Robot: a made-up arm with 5 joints.
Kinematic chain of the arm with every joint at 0, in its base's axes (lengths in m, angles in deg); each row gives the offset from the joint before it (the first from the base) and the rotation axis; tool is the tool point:
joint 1: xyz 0 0 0.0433 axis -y
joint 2: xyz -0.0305 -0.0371 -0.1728 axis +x
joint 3: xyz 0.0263 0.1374 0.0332 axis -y
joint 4: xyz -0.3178 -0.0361 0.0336 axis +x
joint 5: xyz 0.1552 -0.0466 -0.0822 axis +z
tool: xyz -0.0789 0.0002 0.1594
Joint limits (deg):
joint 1: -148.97..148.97
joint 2: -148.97..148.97
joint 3: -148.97..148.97
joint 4: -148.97..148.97
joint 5: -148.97..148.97
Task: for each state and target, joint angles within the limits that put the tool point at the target. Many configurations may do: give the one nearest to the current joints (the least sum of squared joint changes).
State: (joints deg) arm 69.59 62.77 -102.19 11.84 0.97
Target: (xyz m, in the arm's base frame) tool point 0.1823 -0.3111 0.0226
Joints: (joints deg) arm 56.30 92.30 -90.30 19.56 8.58
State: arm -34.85 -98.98 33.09 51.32 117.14
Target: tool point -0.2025 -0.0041 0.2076
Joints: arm -75.28 -104.18 32.22 2.63 79.27
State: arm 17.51 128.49 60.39 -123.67 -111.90
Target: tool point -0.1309 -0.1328 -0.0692
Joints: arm 24.07 141.91 13.07 -120.76 -82.17
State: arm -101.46 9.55 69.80 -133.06 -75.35
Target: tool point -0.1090 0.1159 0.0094
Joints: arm -94.61 62.01 91.50 -138.74 -107.95
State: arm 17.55 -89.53 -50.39 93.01 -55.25
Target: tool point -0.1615 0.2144 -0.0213
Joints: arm -37.47 -78.96 -57.00 76.43 -32.50
